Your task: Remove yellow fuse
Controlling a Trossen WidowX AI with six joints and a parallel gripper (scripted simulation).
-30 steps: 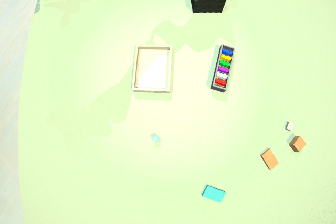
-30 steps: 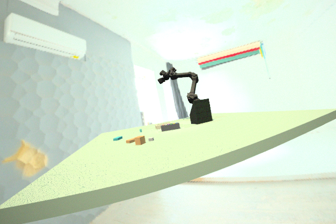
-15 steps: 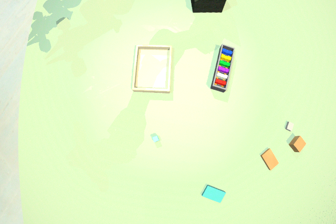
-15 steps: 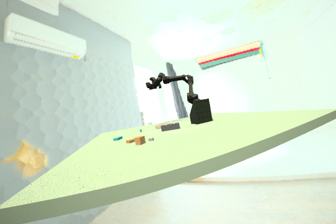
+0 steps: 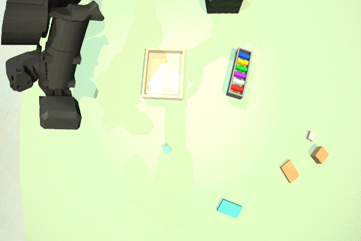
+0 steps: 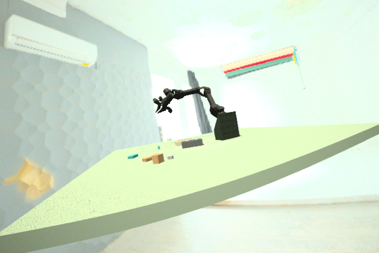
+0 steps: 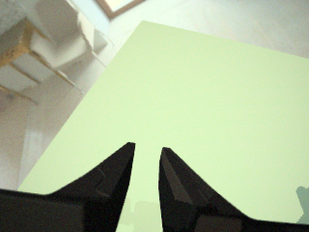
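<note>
Right now the yellow fuse is 41 cm to the left of my gripper tip, 25 cm below it and 14 cm behind it. From my gripper tip the other things lie so: cream tray (27 cm below, 20 cm to the left, 14 cm behind); cyan cube (26 cm below, 19 cm to the left, 6 cm ahead); cyan slab (33 cm to the left, 27 cm below, 24 cm ahead).
</note>
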